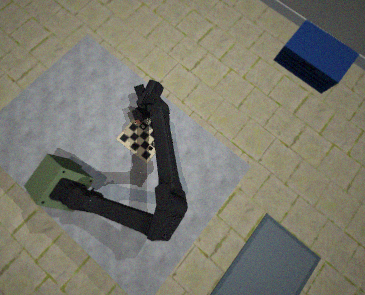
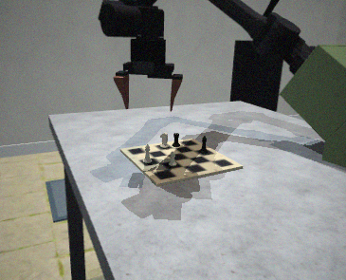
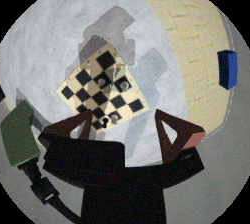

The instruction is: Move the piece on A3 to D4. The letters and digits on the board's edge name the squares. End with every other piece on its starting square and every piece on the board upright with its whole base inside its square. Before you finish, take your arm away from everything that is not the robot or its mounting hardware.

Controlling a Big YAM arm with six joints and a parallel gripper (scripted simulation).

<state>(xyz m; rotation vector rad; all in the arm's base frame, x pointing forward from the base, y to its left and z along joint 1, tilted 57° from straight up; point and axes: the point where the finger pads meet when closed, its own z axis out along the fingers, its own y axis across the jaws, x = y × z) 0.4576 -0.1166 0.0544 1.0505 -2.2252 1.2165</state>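
My gripper is now 4 cm past the white pawn, 4 cm to the right of it and 12 cm above it. The rest, counted from my hand: chessboard (8 cm behind, 1 cm to the left, 13 cm below).
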